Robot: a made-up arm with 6 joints. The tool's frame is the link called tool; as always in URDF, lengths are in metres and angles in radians. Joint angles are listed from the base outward. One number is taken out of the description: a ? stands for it. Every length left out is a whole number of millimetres.
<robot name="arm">
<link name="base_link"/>
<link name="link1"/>
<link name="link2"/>
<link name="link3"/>
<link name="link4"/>
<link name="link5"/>
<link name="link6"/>
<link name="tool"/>
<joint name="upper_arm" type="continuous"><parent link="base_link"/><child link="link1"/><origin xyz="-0.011 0.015 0.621" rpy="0 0 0"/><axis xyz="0 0 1"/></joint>
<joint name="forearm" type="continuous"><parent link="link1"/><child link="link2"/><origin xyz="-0.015 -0.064 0" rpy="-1.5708 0 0"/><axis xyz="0 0 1"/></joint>
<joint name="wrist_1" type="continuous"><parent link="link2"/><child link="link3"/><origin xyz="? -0.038 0" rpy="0 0 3.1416"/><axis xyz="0 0 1"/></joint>
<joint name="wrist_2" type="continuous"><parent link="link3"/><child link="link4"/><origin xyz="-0.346 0.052 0" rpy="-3.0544 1.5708 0"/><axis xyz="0 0 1"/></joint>
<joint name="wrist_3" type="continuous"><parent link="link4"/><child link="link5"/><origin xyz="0.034 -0.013 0" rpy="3.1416 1.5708 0"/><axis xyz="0 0 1"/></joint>
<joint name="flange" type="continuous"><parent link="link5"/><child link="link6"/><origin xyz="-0.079 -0.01 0" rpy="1.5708 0 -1.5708"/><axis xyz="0 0 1"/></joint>
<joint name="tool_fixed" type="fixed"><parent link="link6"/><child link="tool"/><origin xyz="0.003 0.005 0" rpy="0 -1.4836 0"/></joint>
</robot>
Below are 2 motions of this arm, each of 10 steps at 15 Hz.
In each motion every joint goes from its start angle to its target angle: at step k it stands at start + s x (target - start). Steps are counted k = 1, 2, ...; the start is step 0. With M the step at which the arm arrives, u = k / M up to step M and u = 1 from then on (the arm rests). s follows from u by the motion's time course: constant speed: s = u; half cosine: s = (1 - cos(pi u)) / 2; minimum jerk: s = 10 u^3 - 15 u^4 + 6 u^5.
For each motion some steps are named. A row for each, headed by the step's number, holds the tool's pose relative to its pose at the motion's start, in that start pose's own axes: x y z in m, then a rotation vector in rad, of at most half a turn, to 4 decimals.
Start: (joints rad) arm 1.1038 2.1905 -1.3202 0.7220 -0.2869 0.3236
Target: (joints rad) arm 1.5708 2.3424 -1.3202 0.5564 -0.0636 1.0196
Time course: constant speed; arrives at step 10
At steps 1, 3, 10:
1: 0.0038 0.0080 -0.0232 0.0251 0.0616 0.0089
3: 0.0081 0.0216 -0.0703 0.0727 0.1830 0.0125
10: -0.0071 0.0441 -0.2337 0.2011 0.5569 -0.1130

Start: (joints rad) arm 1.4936 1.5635 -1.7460 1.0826 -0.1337 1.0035
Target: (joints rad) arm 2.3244 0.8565 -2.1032 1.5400 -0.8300 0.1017
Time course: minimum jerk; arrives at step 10
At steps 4, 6, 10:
4: -0.0534 0.1070 -0.1403 0.0352 0.1638 0.3194
6: -0.1658 0.2406 -0.1952 0.2475 0.1763 0.5632
10: -0.2559 0.3383 -0.1400 0.5150 0.0981 0.5837

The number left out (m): -0.253
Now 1 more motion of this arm.
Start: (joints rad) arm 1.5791 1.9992 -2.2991 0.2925 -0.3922 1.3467
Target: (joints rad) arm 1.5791 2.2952 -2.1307 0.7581 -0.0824 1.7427
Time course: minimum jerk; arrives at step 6
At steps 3, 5, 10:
3: -0.0404 -0.1470 0.0083 0.4200 -0.1138 -0.3514
5: -0.1084 -0.2680 0.0097 0.8018 -0.3100 -0.6410
10: -0.1146 -0.2764 0.0095 0.8304 -0.3285 -0.6612

